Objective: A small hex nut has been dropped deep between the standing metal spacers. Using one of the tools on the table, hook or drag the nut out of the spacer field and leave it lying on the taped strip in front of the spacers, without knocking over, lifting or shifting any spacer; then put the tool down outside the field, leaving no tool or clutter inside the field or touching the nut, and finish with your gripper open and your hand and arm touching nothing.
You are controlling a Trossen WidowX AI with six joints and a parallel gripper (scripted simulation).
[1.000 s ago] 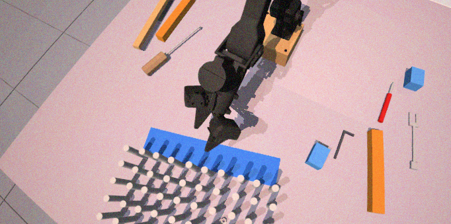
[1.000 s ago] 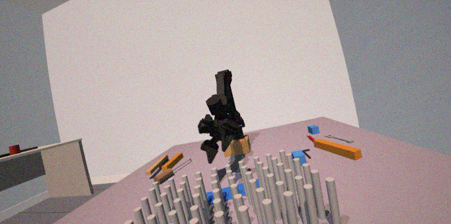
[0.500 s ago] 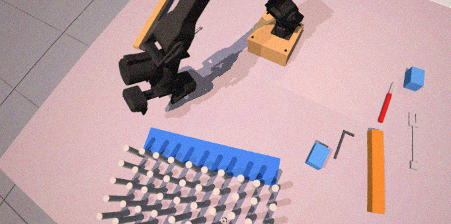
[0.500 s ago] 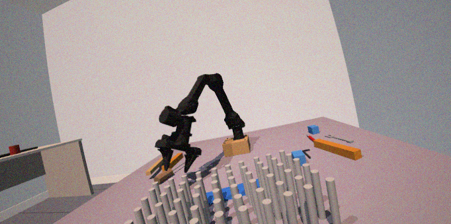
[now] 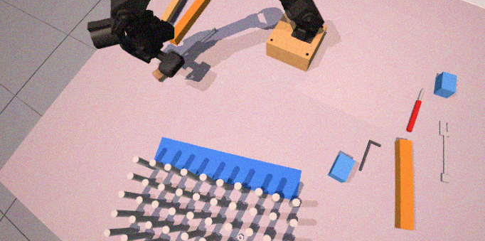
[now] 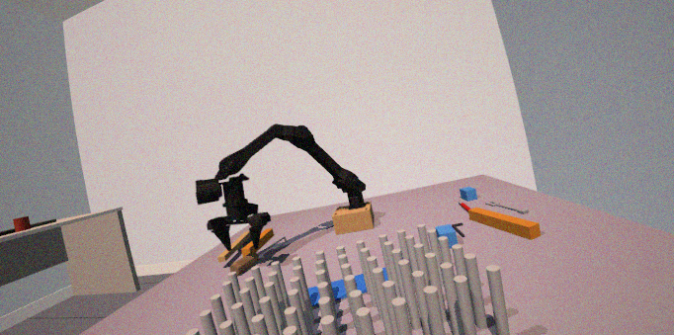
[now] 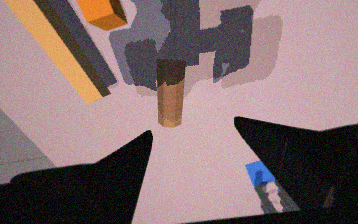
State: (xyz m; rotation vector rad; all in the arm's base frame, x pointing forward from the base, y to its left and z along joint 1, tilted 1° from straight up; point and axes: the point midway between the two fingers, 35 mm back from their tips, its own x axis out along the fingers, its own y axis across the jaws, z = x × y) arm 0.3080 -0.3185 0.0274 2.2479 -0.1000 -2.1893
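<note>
Right now my gripper tip is 13 cm past the tool with brown wooden handle, 6 cm above it and 1 cm to the right of it. From my gripper tip the other things lie so: blue taped strip 30 cm to the left, 14 cm ahead, 7 cm below; then red screwdriver 70 cm to the left, 28 cm behind, 6 cm below; then black hex key 63 cm to the left, 9 cm behind, 7 cm below.
</note>
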